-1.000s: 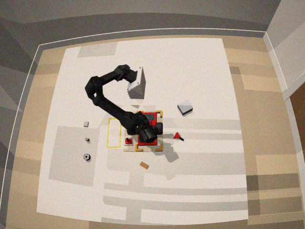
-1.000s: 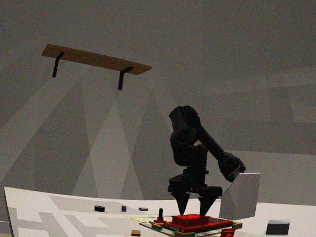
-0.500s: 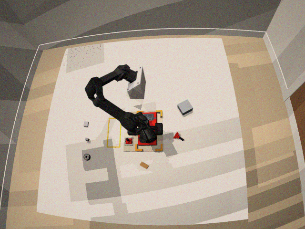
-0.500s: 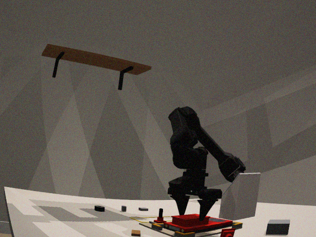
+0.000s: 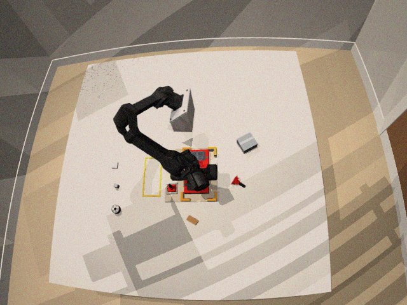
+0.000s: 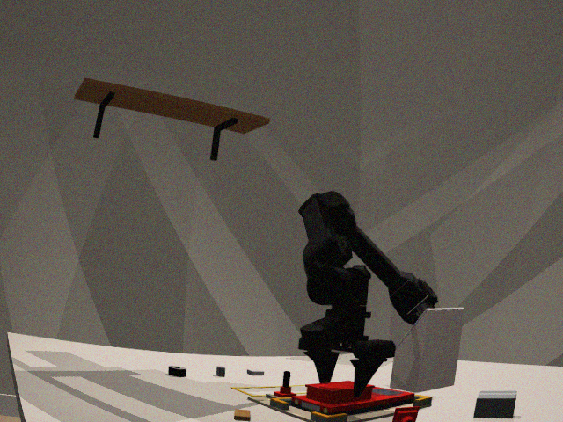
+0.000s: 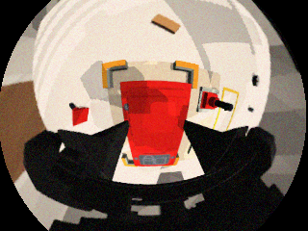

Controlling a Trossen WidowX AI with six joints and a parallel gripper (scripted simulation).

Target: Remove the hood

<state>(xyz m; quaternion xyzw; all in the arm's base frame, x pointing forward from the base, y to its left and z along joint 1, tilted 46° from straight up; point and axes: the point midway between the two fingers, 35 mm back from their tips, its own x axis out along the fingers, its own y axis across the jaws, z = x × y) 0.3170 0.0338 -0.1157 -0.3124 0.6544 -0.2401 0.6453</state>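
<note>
Right now the red hood is 10 mm above my gripper tip. Also, from my gripper tip: orange chip 180 mm ahead, 30 mm below; then black ring 170 mm ahead, 350 mm to the right, 30 mm below.
</note>
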